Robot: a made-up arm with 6 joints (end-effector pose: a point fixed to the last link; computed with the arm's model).
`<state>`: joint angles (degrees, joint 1 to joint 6).
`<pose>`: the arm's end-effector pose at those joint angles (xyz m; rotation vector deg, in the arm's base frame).
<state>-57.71 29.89 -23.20 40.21 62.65 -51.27</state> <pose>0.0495 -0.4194 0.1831 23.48 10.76 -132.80</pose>
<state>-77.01 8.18 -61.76 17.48 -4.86 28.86</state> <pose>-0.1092 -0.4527 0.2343 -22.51 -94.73 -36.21</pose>
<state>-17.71 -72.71 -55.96 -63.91 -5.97 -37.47</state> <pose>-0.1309 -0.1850 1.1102 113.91 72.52 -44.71</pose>
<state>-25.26 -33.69 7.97 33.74 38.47 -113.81</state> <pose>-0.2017 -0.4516 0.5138 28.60 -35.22 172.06</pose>
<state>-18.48 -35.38 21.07 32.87 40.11 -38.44</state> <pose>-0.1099 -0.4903 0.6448 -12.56 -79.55 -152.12</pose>
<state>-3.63 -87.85 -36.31 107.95 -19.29 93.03</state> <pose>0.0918 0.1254 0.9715 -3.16 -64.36 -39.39</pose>
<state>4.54 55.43 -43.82 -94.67 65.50 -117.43</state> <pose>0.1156 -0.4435 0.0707 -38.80 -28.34 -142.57</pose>
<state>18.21 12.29 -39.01 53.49 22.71 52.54</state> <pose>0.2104 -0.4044 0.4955 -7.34 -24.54 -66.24</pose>
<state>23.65 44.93 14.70 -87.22 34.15 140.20</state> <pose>-0.0985 -0.2864 0.0915 6.65 -68.75 75.86</pose>
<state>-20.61 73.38 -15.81 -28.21 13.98 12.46</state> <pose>0.1342 -0.0992 0.0543 -1.02 -69.82 -81.76</pose>
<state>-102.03 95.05 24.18 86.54 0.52 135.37</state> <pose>0.1773 -0.0440 0.0029 -113.11 -6.59 1.17</pose>
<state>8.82 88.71 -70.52 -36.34 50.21 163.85</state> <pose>-0.0372 -0.0541 0.0641 -125.24 105.92 -45.18</pose>
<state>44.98 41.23 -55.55 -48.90 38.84 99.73</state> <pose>0.0183 -0.3531 0.2909 60.58 -54.51 18.87</pose>
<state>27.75 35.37 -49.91 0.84 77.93 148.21</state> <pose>0.0672 -0.3236 0.3739 70.12 -108.36 13.14</pose>
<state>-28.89 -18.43 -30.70 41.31 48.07 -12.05</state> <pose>-0.1195 -0.4918 0.6070 -37.39 -68.27 -125.00</pose>
